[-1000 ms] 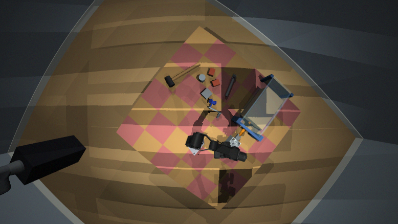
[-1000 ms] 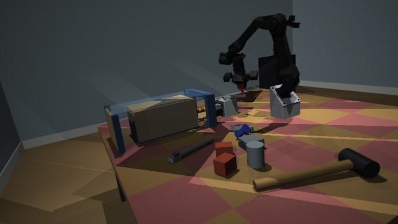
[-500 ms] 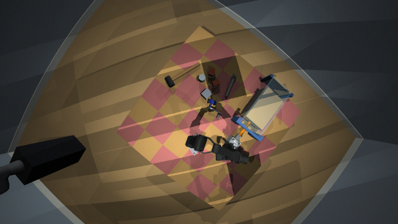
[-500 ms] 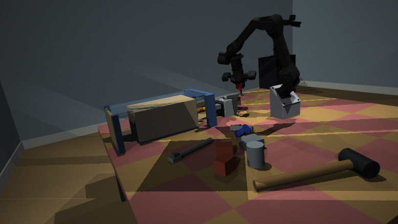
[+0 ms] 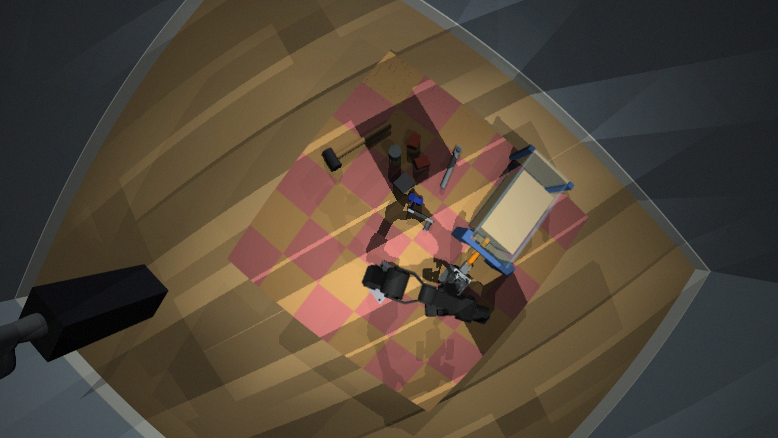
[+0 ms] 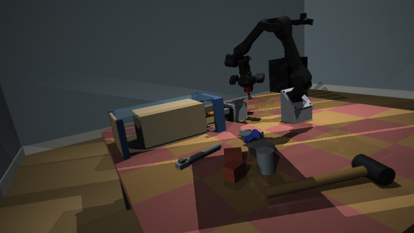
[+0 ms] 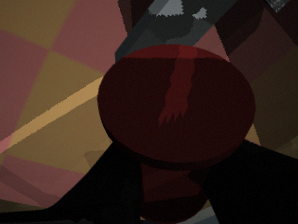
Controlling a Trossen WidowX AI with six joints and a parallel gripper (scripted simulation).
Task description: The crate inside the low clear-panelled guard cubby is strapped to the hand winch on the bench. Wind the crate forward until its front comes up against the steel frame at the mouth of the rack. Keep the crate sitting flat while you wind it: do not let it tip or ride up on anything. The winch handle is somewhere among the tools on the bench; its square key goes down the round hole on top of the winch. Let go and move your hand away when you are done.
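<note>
Right now my gripper tip is 5 cm short of the grey crank arm, 1 cm to the right of it and 3 cm above it. Also, from my gripper tip: grey winch: 10 cm ahead, 1 cm to the left, 10 cm below; then blue-knobbed winch handle: 24 cm ahead, 33 cm to the left, 11 cm below; then red knob: 1 cm ahead, 1 cm to the left.
</note>
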